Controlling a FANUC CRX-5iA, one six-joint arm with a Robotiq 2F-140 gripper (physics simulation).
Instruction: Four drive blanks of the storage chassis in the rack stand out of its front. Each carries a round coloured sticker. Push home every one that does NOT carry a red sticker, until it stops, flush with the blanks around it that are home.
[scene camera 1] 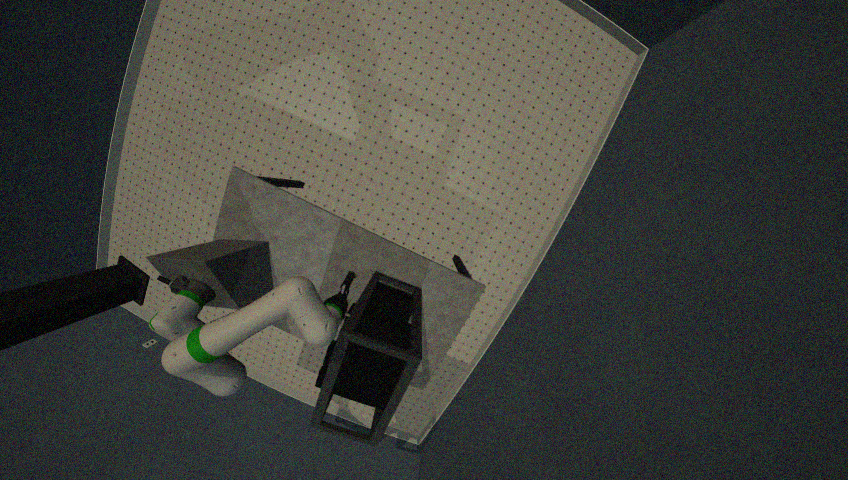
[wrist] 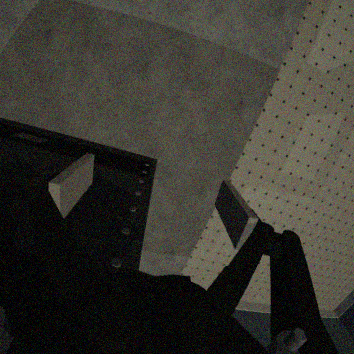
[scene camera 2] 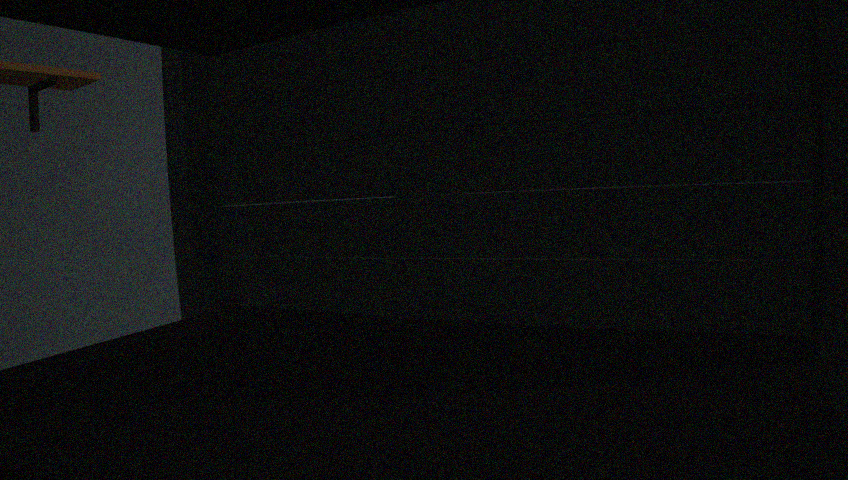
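Where they show: gripper, fingertip midpoint: [scene camera 1: 351, 285] [wrist: 157, 180]; arm's base, link origin: [scene camera 1: 201, 289].
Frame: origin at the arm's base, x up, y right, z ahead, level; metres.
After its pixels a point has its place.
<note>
The dark rack [scene camera 1: 383, 347] {x 0.256, y -0.482, z 0.842 m} [wrist: 141, 215] {x -0.090, y -0.448, z 0.687 m} is an open frame at the lower middle of the scene camera 1 view and fills the left of the wrist view. A dark part [scene camera 1: 324, 369] {x 0.091, y -0.092, z 0.727 m} juts out on its left side. The drive blanks and their stickers cannot be made out; the rack's inside is too dark. My gripper [scene camera 1: 351, 294] {x -0.066, y -0.442, z 0.628 m} [wrist: 157, 180] {x -0.066, y -0.442, z 0.628 m} is open and empty, beside the rack's upper left side. In the wrist view one fingertip shows against the dark rack and the other against the perforated floor. Whether either touches the rack cannot be told. The rack does not show in the scene camera 2 view.
A grey surface [scene camera 1: 285, 220] {x -0.350, y -0.406, z 0.074 m} lies on the perforated floor [scene camera 1: 505, 118]. A dark box [scene camera 1: 245, 267] {x -0.142, y -0.144, z 0.088 m} stands left of the gripper, behind the arm. A black beam [scene camera 1: 65, 303] comes in from the left. Two black bars [scene camera 1: 282, 182] [scene camera 1: 461, 266] lie near the grey surface's far edge.
</note>
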